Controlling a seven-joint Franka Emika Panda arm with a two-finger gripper.
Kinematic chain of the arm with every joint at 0, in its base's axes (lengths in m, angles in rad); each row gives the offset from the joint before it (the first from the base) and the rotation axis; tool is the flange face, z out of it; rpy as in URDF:
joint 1: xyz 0 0 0.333 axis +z
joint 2: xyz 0 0 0 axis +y
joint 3: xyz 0 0 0.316 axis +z
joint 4: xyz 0.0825 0 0 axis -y
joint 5: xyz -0.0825 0 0.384 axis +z
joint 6: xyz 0 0 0 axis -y
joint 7: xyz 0.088 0 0 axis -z
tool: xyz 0 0 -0.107 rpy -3.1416 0 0
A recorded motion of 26 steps. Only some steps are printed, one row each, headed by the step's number.
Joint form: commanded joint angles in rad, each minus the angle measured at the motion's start. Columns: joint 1, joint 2, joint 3, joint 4, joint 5, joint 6, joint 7.
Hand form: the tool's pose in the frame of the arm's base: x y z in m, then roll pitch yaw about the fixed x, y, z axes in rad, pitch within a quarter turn. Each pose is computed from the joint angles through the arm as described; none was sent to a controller.
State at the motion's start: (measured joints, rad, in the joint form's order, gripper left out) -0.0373 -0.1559 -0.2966 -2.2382 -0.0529 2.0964 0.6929
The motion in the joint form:
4: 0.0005 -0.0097 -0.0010 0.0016 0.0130 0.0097 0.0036
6: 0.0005 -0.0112 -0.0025 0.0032 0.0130 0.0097 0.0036
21: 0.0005 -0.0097 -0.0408 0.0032 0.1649 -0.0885 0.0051
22: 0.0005 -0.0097 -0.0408 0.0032 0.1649 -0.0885 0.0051
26: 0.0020 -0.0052 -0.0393 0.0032 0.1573 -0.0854 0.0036
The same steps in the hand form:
4: 0.4690 -0.1684 0.4389 -3.1129 -0.0132 -1.0081
6: 0.4689 -0.1692 0.4403 -3.1106 -0.0151 -1.0096
21: 0.4558 -0.1753 0.4310 -3.0729 0.1559 -1.1117
22: 0.4558 -0.1753 0.4310 -3.0729 0.1559 -1.1117
26: 0.4569 -0.1745 0.4291 -3.0797 0.1508 -1.1051

